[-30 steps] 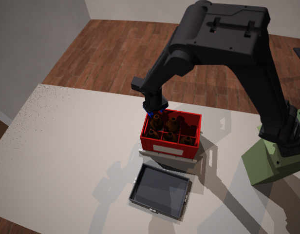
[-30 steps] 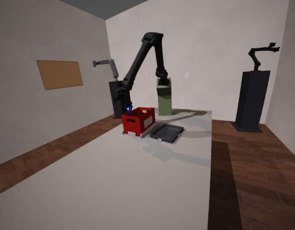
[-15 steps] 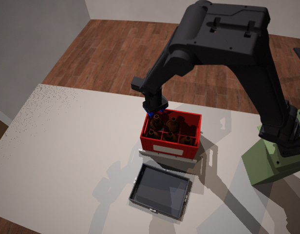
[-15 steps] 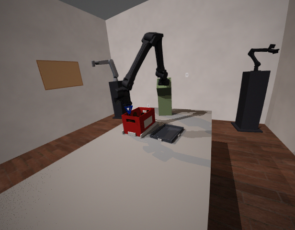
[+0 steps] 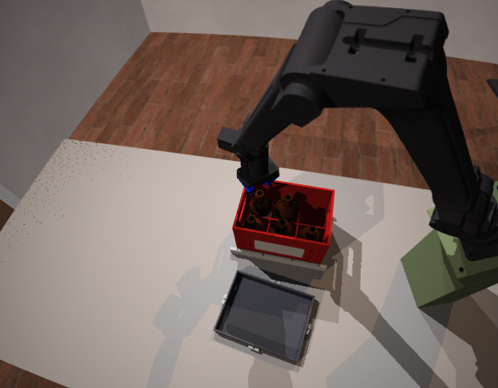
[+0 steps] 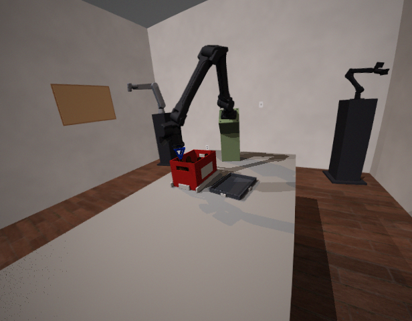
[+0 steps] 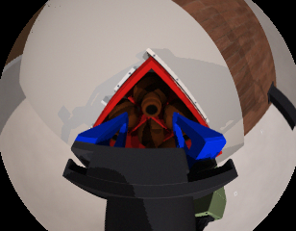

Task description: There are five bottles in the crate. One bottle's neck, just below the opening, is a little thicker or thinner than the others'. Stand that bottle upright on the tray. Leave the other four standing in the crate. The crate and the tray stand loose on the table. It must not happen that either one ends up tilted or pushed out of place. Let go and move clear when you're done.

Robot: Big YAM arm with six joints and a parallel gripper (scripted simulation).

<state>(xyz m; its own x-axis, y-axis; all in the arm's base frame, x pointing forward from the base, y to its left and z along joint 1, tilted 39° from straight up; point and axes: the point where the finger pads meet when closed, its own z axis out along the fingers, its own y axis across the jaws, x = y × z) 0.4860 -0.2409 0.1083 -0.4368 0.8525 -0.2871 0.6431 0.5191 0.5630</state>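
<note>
Right now the brown bottle is 10 cm below my hand, 9 cm to the left of it and 2 cm ahead of it. From my hand the other things lie so: dark grey tray: 33 cm to the left, 18 cm below, 2 cm behind; then crate: 11 cm below, 8 cm behind, 6 cm to the left.
</note>
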